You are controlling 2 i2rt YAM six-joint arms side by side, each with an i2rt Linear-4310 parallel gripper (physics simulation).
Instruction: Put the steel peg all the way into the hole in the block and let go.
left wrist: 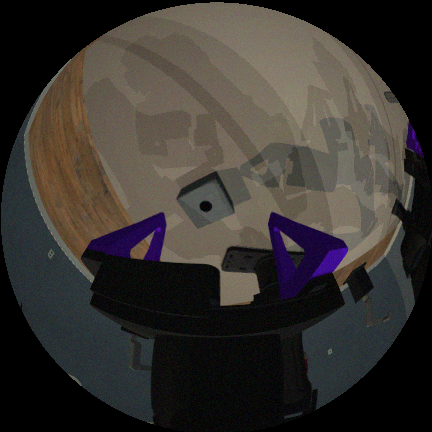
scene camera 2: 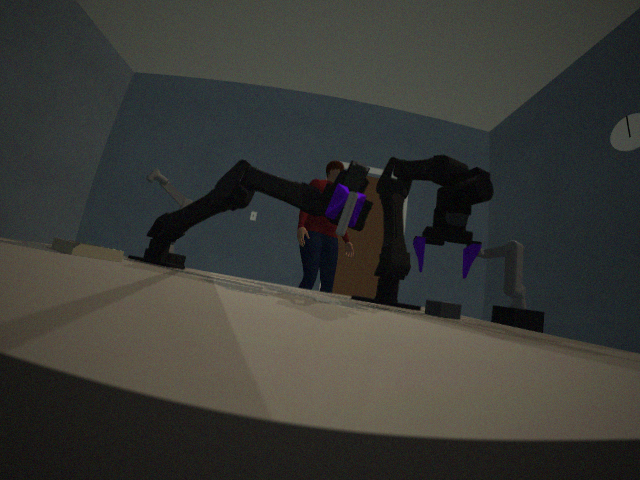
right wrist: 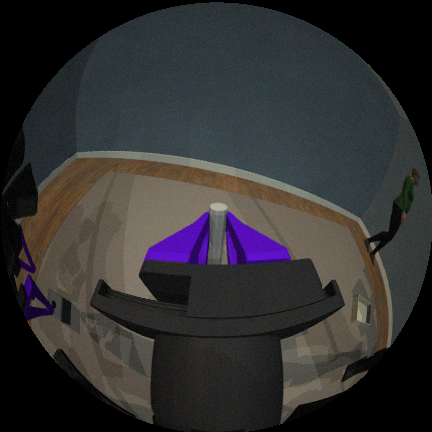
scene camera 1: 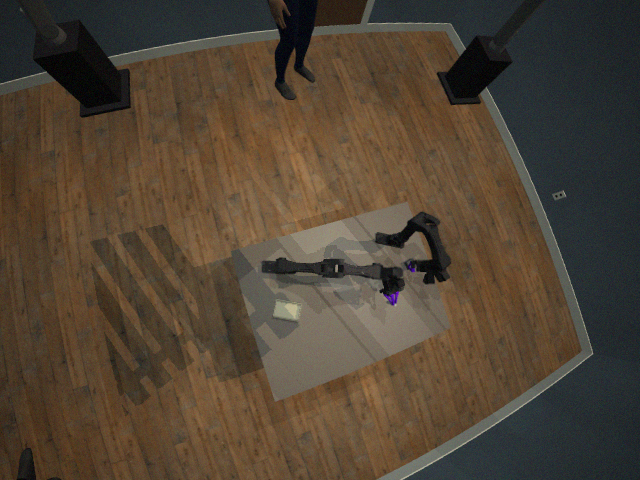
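Where they show: left gripper, fingertip midpoint: (left wrist: 216,217) (scene camera 2: 442,275) (right wrist: 41,289) (scene camera 1: 415,267); right gripper, fingertip midpoint: (scene camera 2: 352,199) (right wrist: 217,217) (scene camera 1: 394,304); left arm's base, origin of the base link: (left wrist: 267,260) (scene camera 2: 385,304) (scene camera 1: 389,240); right arm's base, origin of the base link: (left wrist: 396,207) (scene camera 2: 155,263) (scene camera 1: 279,267).
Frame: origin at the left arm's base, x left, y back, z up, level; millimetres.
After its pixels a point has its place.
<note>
The steel peg (scene camera 2: 345,214) @[y -403, x -13, z 151 mm] (right wrist: 217,235) @[y -390, x -15, z 168 mm] is a light grey cylinder held between the purple fingers of my right gripper (scene camera 2: 347,209) @[y -399, x -7, z 178 mm] (right wrist: 217,217) @[y -399, x -7, z 178 mm] (scene camera 1: 393,303) @[y -399, x -7, z 178 mm]. It is tilted in scene camera 2, well above the table and apart from the block. The grey block (left wrist: 205,202) @[y -124, x 155, z 10 mm] (scene camera 2: 443,308) @[y -166, x 155, z 20 mm] (right wrist: 61,306) @[y -153, x 137, z 32 mm] sits on the table with its round dark hole facing up and empty. My left gripper (left wrist: 216,217) @[y -157, x 146, z 93 mm] (scene camera 2: 443,273) @[y -157, x 146, z 93 mm] is wide open with nothing between its fingers, above the block. In scene camera 1 the left gripper's arm hides the block.
A shallow pale tray (scene camera 1: 286,310) @[y -538, x -575, z 3 mm] (scene camera 2: 97,252) @[y -539, x -495, z 13 mm] (right wrist: 361,310) @[y -546, x -583, z 3 mm] lies on the table (scene camera 1: 289,377) @[y -911, x -489, z 0 mm], at the left in scene camera 1. The left arm's black base plate (left wrist: 240,260) @[y -6, x 67, z 10 mm] is close to the block. The right arm stretches across the table toward the left arm.
</note>
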